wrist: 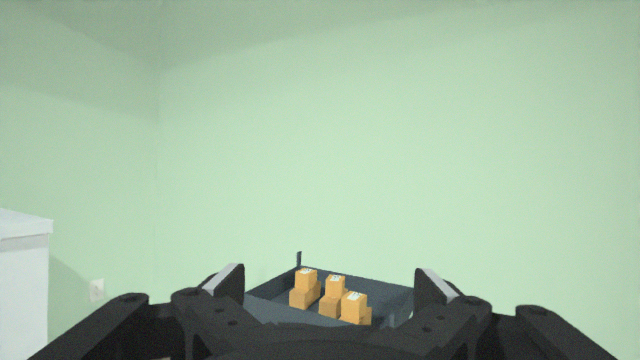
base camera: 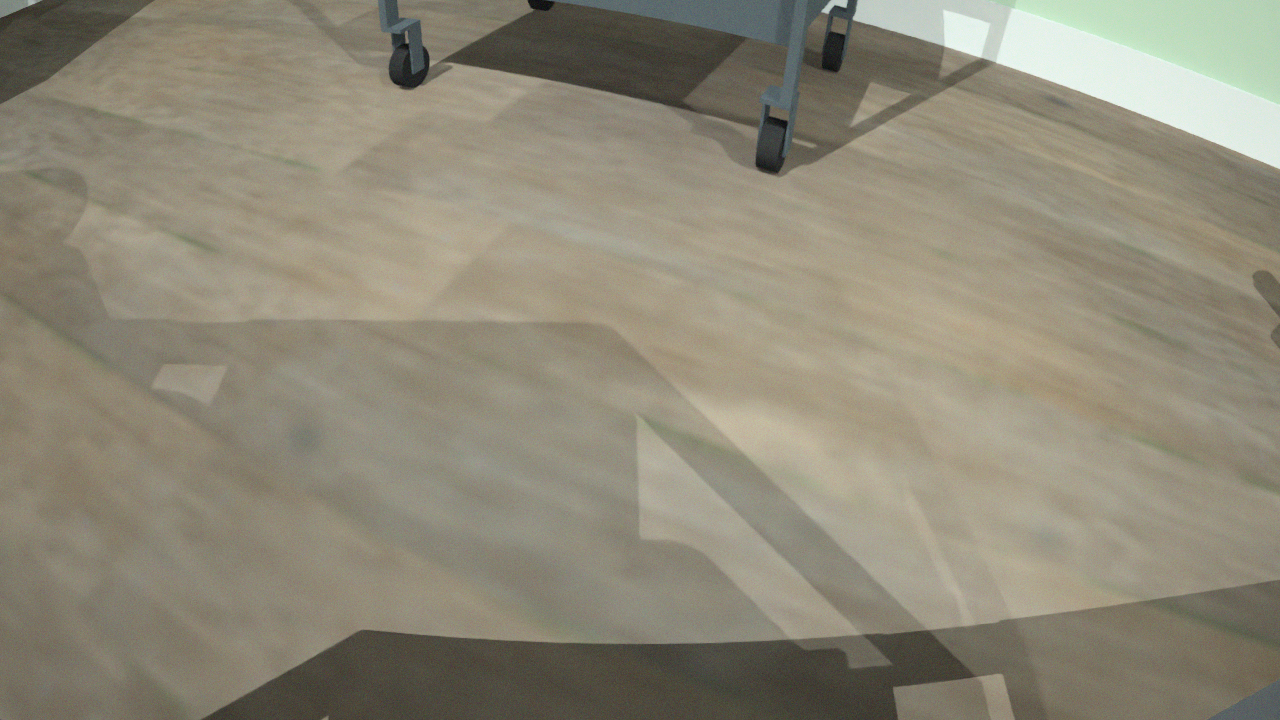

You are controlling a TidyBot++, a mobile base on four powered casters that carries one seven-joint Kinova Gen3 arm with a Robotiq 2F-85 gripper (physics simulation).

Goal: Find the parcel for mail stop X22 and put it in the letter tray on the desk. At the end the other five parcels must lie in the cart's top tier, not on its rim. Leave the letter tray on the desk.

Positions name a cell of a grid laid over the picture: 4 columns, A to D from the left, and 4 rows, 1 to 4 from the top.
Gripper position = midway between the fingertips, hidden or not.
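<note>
A cart (base camera: C1) is there for me to see, and the wrist view (wrist: C4) shows the cart as well. I can also see my gripper (wrist: C4).
</note>
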